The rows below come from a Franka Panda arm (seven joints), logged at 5 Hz.
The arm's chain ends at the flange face. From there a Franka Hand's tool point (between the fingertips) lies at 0.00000 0.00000 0.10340 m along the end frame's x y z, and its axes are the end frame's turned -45 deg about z.
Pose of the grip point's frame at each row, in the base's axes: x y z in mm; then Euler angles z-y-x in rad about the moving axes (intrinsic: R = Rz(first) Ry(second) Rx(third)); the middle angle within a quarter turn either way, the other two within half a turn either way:
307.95 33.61 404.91 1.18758 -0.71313 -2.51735
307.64 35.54 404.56 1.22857 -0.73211 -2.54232
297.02 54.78 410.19 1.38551 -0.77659 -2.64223
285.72 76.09 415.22 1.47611 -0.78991 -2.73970
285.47 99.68 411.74 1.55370 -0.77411 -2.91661
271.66 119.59 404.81 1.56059 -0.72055 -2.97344
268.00 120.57 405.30 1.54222 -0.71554 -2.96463
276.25 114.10 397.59 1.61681 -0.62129 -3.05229
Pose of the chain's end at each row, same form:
343.48 -39.89 468.36 0.56846 -0.15058 -2.24044
343.43 -37.80 468.06 0.59360 -0.17694 -2.24452
333.97 -16.87 474.94 0.68864 -0.25686 -2.27502
319.59 4.98 482.20 0.72299 -0.31262 -2.31968
307.33 28.83 483.81 0.71213 -0.39145 -2.42502
288.28 52.16 481.41 0.70817 -0.38722 -2.49823
284.29 53.30 482.12 0.69535 -0.37893 -2.49756
288.22 54.64 481.33 0.76115 -0.36861 -2.62237

